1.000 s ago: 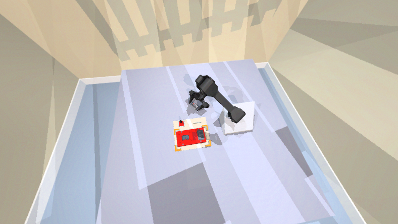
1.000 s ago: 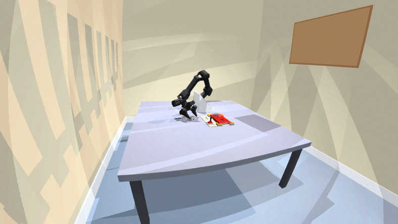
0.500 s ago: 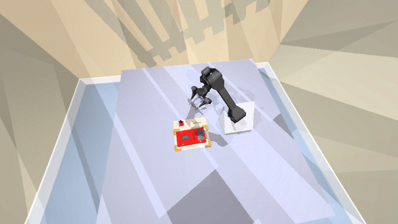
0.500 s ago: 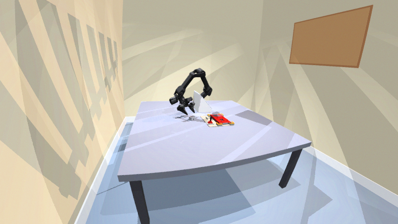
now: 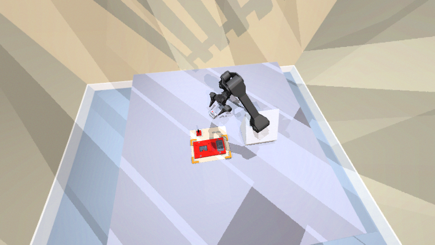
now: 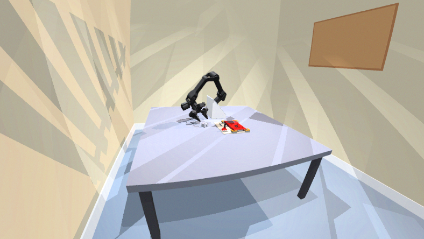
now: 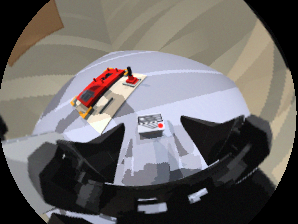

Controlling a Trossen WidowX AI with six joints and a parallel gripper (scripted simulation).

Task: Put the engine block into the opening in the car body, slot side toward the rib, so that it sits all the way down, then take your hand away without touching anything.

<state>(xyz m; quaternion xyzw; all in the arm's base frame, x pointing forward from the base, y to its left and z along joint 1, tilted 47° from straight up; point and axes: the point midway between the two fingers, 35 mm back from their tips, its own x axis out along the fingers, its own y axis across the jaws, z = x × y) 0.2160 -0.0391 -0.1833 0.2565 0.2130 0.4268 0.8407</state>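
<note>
Now: the grey engine block 1 cm ahead of my gripper tip, 1 cm to the left of it and 4 cm below it.
</note>
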